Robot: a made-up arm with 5 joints. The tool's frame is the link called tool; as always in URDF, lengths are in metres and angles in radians. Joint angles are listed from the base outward.
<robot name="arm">
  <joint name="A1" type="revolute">
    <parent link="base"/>
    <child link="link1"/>
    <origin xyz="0 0 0.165" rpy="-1.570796 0 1.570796"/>
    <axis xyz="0 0 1"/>
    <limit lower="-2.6" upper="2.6"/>
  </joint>
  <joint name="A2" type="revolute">
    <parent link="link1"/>
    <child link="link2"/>
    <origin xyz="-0.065 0.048 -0.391" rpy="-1.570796 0 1.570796"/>
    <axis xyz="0 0 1"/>
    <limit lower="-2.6" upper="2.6"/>
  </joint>
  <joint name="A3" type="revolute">
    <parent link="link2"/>
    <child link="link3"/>
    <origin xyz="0.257 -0.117 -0.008" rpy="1.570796 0 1.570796"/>
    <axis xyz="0 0 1"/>
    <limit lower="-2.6" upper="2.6"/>
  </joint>
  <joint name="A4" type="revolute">
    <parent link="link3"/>
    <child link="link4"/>
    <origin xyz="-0.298 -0.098 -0.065" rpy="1.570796 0 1.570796"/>
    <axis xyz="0 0 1"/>
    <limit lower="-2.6" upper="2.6"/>
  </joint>
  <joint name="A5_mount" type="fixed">
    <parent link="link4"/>
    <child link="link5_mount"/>
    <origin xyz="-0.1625 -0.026 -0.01"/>
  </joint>
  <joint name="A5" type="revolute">
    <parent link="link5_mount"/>
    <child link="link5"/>
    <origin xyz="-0.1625 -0.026 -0.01" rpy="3.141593 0 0"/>
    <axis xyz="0 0 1"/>
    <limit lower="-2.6" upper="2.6"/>
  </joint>
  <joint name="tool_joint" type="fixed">
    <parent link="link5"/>
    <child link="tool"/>
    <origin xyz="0.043 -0.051 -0.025" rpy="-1.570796 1.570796 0"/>
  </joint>
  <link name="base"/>
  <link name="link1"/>
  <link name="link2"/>
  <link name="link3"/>
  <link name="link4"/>
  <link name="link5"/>
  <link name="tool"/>
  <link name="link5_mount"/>
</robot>
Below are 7 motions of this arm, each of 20 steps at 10 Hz.
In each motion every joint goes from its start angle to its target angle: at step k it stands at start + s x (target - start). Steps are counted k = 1, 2, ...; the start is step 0. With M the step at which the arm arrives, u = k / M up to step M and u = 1 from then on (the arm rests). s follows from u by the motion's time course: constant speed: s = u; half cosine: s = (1 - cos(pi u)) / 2; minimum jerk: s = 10 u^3 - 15 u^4 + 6 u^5.
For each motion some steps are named. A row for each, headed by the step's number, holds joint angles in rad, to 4 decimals.
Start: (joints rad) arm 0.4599 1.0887 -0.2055 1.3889 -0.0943
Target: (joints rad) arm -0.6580 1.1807 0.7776 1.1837 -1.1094
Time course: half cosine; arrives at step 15
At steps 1, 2, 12, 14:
1: 0.4477 1.0897 -0.1948 1.3867 -0.1054
2: 0.4116 1.0927 -0.1630 1.3800 -0.1382
12: -0.5513 1.1719 0.6837 1.2033 -1.0125
14: -0.6458 1.1797 0.7669 1.1859 -1.0983

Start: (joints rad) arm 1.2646 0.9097 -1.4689 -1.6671 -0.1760
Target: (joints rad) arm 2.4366 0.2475 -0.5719 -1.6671 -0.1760
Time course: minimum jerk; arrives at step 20
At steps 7, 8, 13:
7: 1.5402 0.7540 -1.2580 -1.6671 -0.1760
8: 1.6366 0.6995 -1.1842 -1.6671 -0.1760
13: 2.1610 0.4032 -0.7828 -1.6671 -0.1760

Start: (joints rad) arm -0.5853 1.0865 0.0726 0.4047 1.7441
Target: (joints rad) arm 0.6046 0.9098 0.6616 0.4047 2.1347
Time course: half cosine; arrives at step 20
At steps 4, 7, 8, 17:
4: -0.4717 1.0696 0.1288 0.4047 1.7814
7: -0.2605 1.0383 0.2334 0.4047 1.8507
8: -0.1742 1.0255 0.2761 0.4047 1.8790
17: 0.5398 0.9194 0.6295 0.4047 2.1134

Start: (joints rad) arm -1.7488 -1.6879 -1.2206 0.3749 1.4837
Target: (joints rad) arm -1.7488 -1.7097 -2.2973 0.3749 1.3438
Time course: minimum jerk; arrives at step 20
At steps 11, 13, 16, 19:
11: -1.7488 -1.7008 -1.8592 0.3749 1.4007
13: -1.7488 -1.7046 -2.0441 0.3749 1.3767
16: -1.7488 -1.7084 -2.2349 0.3749 1.3519
19: -1.7488 -1.7097 -2.2961 0.3749 1.3440

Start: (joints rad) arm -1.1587 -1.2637 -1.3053 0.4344 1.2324
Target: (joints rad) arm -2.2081 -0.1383 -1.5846 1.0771 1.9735
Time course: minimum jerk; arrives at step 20
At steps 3, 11, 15, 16, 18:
3: -1.1866 -1.2338 -1.3127 0.4515 1.2521
11: -1.7811 -0.5962 -1.4710 0.8156 1.6720
15: -2.0995 -0.2548 -1.5557 1.0106 1.8968
16: -2.1473 -0.2035 -1.5684 1.0399 1.9306
18: -2.1991 -0.1479 -1.5822 1.0716 1.9672

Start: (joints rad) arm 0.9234 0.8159 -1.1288 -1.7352 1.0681
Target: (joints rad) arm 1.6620 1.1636 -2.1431 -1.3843 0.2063
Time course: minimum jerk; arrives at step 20
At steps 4, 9, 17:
4: 0.9662 0.8360 -1.1875 -1.7149 1.0182
9: 1.2239 0.9574 -1.5415 -1.5924 0.7175
17: 1.6423 1.1543 -2.1161 -1.3936 0.2292

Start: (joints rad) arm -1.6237 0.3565 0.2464 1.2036 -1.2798
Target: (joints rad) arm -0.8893 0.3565 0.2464 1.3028 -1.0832
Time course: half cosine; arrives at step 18
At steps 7, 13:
7: -1.3821 0.3565 0.2464 1.2362 -1.2151
13: -1.0205 0.3565 0.2464 1.2851 -1.1183

